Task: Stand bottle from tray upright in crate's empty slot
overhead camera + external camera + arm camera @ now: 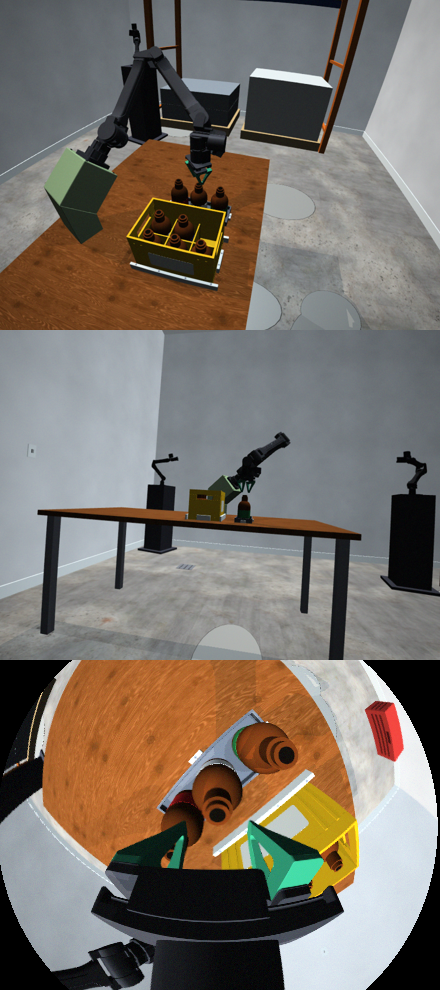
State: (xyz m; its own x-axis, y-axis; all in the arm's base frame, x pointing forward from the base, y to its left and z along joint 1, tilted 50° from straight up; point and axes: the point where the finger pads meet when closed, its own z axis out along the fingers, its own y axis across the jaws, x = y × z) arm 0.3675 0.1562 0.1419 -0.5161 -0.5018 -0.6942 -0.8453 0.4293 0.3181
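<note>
The tray lies 17 cm below my hand. The rest, counted from my hand: crate: 22 cm to the right, 10 cm below, 6 cm ahead.
</note>
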